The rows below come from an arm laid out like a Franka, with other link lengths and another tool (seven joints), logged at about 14 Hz.
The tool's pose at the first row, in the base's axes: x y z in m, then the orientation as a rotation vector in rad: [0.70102, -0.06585, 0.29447, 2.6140, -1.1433, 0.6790]
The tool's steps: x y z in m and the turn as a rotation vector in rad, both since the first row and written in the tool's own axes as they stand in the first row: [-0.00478, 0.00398, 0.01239, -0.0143, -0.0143, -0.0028]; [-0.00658, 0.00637, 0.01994, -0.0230, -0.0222, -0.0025]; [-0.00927, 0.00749, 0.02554, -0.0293, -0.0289, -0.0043]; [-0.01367, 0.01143, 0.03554, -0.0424, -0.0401, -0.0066]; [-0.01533, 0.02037, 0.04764, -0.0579, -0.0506, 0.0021]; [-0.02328, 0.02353, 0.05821, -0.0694, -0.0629, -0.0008]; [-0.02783, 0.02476, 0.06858, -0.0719, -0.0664, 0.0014]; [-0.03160, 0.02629, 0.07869, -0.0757, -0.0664, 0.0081]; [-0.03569, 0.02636, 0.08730, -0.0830, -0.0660, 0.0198]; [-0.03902, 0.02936, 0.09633, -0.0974, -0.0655, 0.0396]
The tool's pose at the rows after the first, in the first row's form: [0.69931, -0.06999, 0.28135, 2.6122, -1.1441, 0.6502]; [0.69896, -0.07320, 0.27390, 2.6098, -1.1470, 0.6341]; [0.69837, -0.07428, 0.26771, 2.6093, -1.1466, 0.6208]; [0.69614, -0.07777, 0.25686, 2.6060, -1.1469, 0.5970]; [0.69254, -0.08716, 0.24555, 2.5958, -1.1622, 0.5744]; [0.68896, -0.08806, 0.23246, 2.5944, -1.1617, 0.5504]; [0.68875, -0.08975, 0.22120, 2.5935, -1.1657, 0.5447]; [0.68870, -0.09205, 0.21054, 2.5876, -1.1750, 0.5432]; [0.68904, -0.09261, 0.20103, 2.5764, -1.1910, 0.5407]; [0.68782, -0.09580, 0.19155, 2.5556, -1.2178, 0.5346]
